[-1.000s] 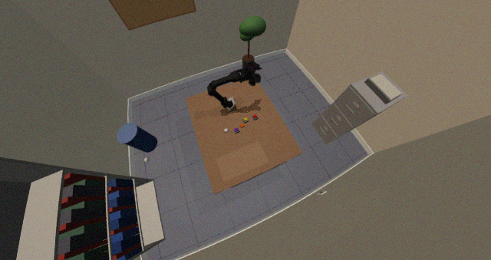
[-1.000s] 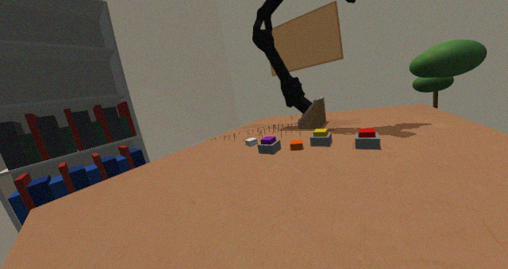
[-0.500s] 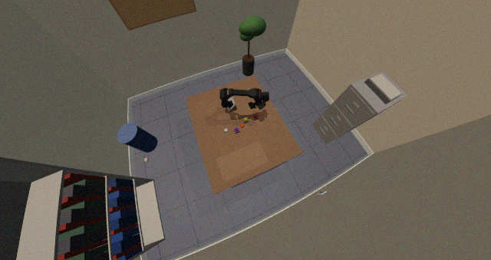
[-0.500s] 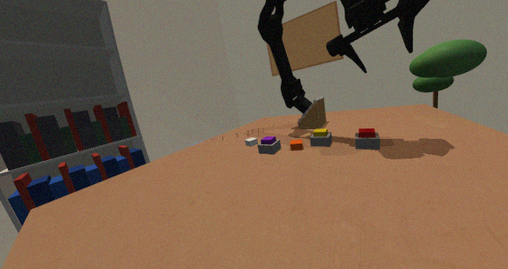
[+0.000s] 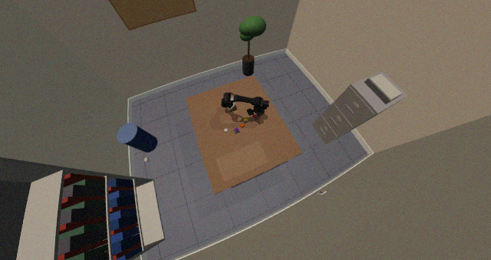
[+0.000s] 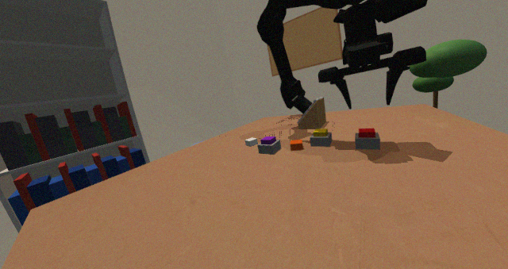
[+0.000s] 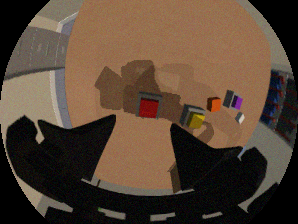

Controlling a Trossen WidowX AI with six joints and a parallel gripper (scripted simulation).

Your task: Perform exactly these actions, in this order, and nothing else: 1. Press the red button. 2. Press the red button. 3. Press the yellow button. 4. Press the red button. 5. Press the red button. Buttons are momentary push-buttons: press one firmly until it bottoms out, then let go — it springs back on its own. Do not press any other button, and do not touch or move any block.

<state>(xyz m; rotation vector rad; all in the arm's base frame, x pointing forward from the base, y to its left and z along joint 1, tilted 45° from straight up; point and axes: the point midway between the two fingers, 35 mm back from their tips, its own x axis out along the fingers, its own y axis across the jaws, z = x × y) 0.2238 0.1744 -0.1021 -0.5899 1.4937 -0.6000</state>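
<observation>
The red button lies 6 cm below my gripper tip and 1 cm to the right of it. From my gripper tip the other things lie so: yellow button 11 cm to the right, 6 cm below, 1 cm behind; then orange block 17 cm to the right, 8 cm below, 3 cm ahead; then purple button 24 cm to the right, 6 cm below, 6 cm ahead.
</observation>
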